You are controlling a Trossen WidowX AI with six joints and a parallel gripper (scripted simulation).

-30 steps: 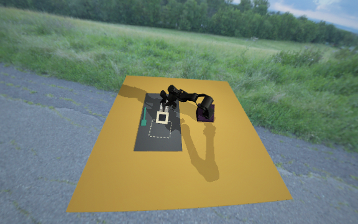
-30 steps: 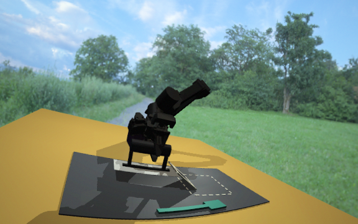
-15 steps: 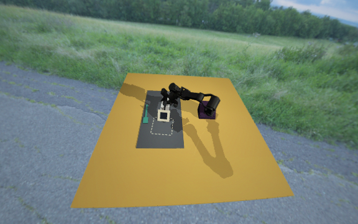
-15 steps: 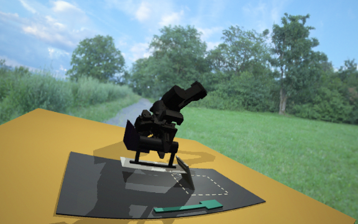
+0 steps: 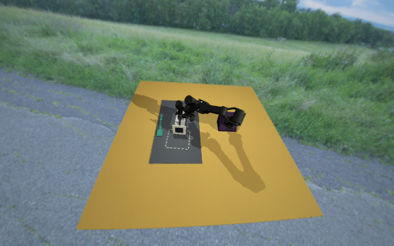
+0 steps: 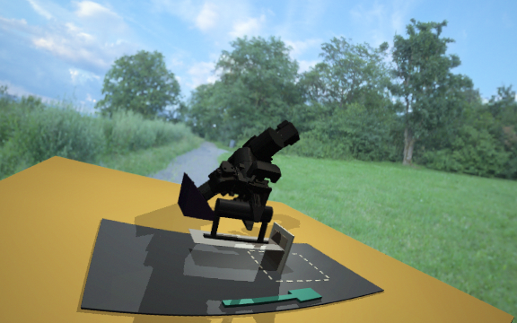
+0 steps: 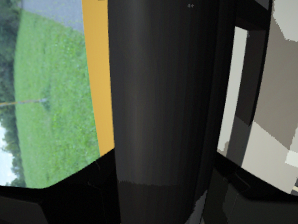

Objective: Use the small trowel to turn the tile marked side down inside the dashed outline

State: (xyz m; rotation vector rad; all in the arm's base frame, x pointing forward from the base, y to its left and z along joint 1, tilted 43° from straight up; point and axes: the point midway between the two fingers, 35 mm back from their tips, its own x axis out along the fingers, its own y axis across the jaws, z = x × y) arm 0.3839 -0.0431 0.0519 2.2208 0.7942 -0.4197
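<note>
My gripper tip is now 90 mm to the right of the tile, 50 mm above it and 20 mm past it. Also, from my gripper tip: dark mat (120 mm below, 10 mm to the left, 10 mm behind); then green trowel (130 mm ahead, 100 mm below, 40 mm to the left).
</note>
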